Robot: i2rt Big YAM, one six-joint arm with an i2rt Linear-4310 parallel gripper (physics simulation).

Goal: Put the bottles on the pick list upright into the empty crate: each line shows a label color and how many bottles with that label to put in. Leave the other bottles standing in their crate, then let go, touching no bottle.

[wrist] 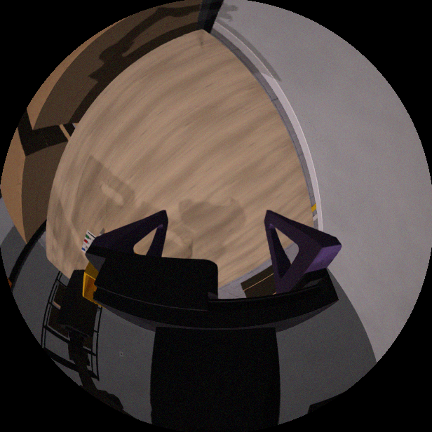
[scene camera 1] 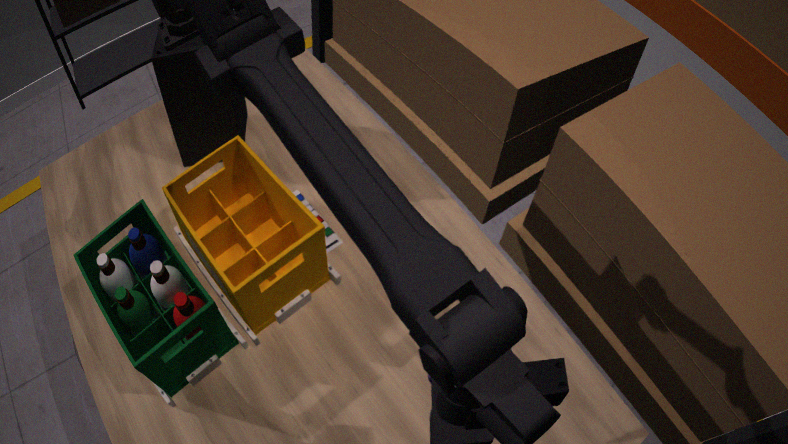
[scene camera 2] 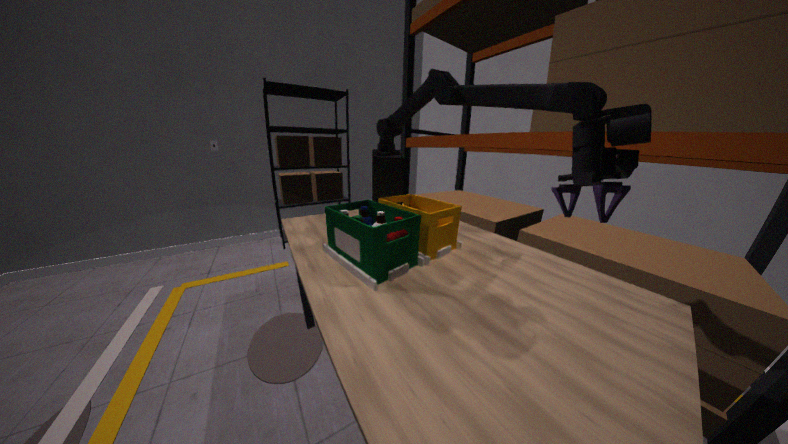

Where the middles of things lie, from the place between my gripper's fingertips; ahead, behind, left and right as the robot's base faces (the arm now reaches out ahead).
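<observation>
There's the blue bottle [scene camera 1: 144, 249], and it's 270 mm to the right of my hand, 570 mm behind it and 160 mm below it.
</observation>
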